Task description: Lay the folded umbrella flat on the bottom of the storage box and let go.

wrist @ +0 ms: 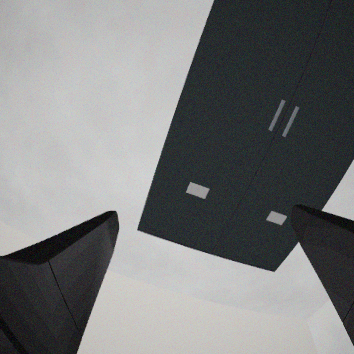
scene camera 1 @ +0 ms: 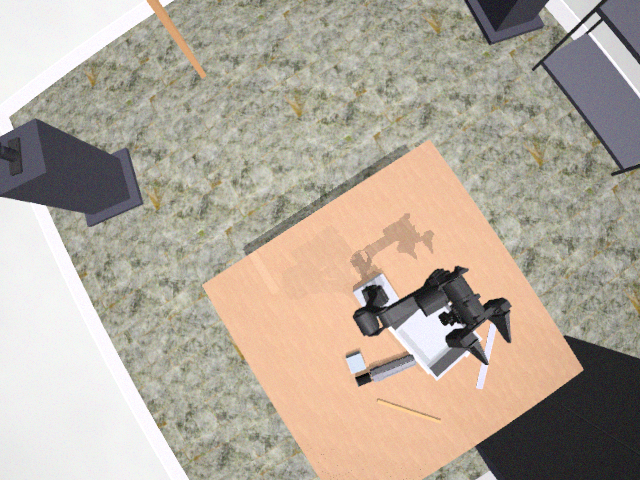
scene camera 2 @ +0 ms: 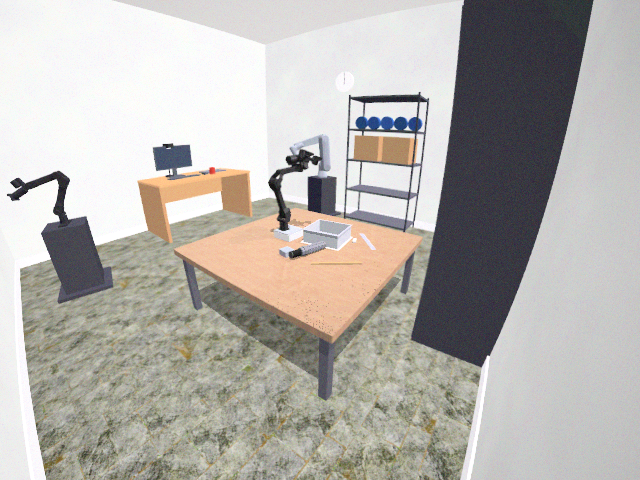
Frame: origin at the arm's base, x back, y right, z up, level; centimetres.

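Seen in the pictures: gripper, fingertip midpoint: [wrist: 206, 217] [scene camera 1: 498, 353] [scene camera 2: 318, 156]; arm's base at its link origin: [scene camera 1: 370, 294] [scene camera 2: 284, 229].
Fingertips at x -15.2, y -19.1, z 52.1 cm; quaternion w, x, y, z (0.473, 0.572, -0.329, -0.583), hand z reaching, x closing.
Observation:
Pixels of each thing's middle, then the offset from my fingertips to it. Level surfaces: height alone.
- folded umbrella at the middle of its body: [scene camera 1: 385, 370] [scene camera 2: 308, 249] dx -19.0, dy +24.6, dz -54.9 cm
- storage box at the middle of its body: [scene camera 1: 434, 332] [scene camera 2: 327, 233] dx -10.2, dy -0.9, dz -52.9 cm
- table at its surface level: dz -57.8 cm
- pale blue block at the middle of its body: [scene camera 1: 355, 362] [scene camera 2: 286, 251] dx -11.2, dy +35.8, dz -56.0 cm
- thin wooden stick at the middle of its body: [scene camera 1: 408, 411] [scene camera 2: 336, 263] dx -40.9, dy +21.3, dz -57.2 cm
- white strip at the middle of its body: [scene camera 1: 486, 356] [scene camera 2: 367, 241] dx -31.0, dy -20.6, dz -57.7 cm
The folded umbrella [scene camera 1: 392, 367] [scene camera 2: 312, 249], a grey ribbed roll with a black handle end, lies on the table outside the storage box. Its grey end is close to the box wall; whether they touch I cannot tell. The storage box [scene camera 1: 448, 364] [scene camera 2: 316, 238] is light grey, open-topped and upright on the table. In scene camera 1 the arm covers part of it. My gripper [scene camera 1: 498, 352] [scene camera 2: 317, 161] [wrist: 206, 217] is open and empty, held high above the table and pointing sideways. The umbrella and box do not show in the wrist view.
On the table [scene camera 1: 310, 335] [scene camera 2: 232, 253], a pale blue block [scene camera 1: 355, 362] [scene camera 2: 285, 251] sits by the umbrella's handle. A thin wooden stick [scene camera 1: 408, 410] [scene camera 2: 336, 264] lies nearer scene camera 2. A white strip [scene camera 1: 481, 377] [scene camera 2: 367, 241] lies beyond the box. A dark cabinet [scene camera 2: 496, 180] [wrist: 240, 140] stands beyond the table.

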